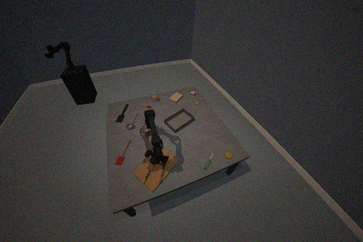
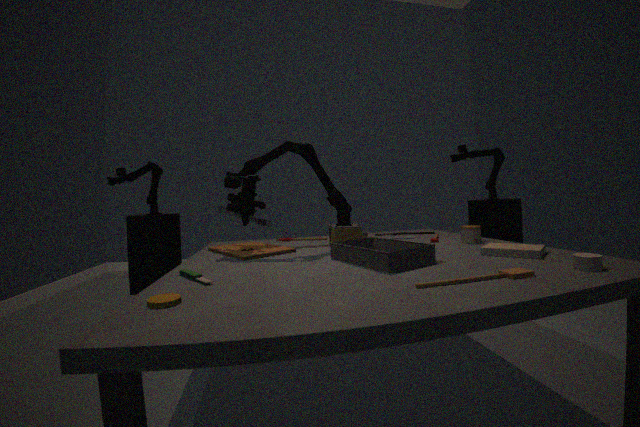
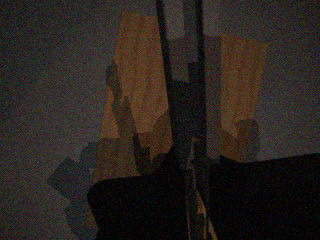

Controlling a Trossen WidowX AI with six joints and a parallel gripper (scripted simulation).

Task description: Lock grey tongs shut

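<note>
Now: gripper tip 20 mm to the right of the wooden board and 110 mm above it. The rest, counted from my gripper tip: roasting tin 340 mm ahead, 510 mm to the left, 80 mm below; green-handled tool 490 mm ahead, 40 mm to the right, 110 mm below; red spatula 300 mm behind, 210 mm to the left, 110 mm below.
</note>
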